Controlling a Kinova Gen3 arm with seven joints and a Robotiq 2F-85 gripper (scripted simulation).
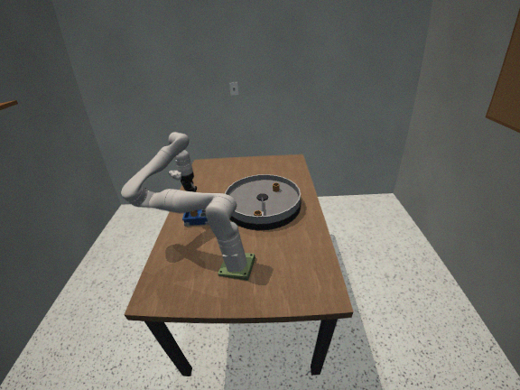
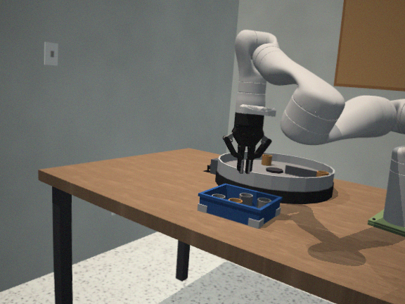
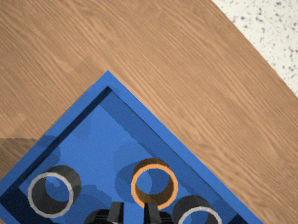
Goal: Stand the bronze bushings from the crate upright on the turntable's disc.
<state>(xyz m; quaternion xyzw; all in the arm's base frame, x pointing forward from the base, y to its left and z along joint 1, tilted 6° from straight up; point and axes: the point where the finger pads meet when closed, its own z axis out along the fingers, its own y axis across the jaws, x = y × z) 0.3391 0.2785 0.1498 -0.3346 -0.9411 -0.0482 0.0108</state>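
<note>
The blue crate lies 110 mm below my hand, 20 mm to the right of it and 20 mm ahead of it. Round my hand: grey turntable disc (360 mm to the right, 120 mm ahead, 90 mm below).
</note>
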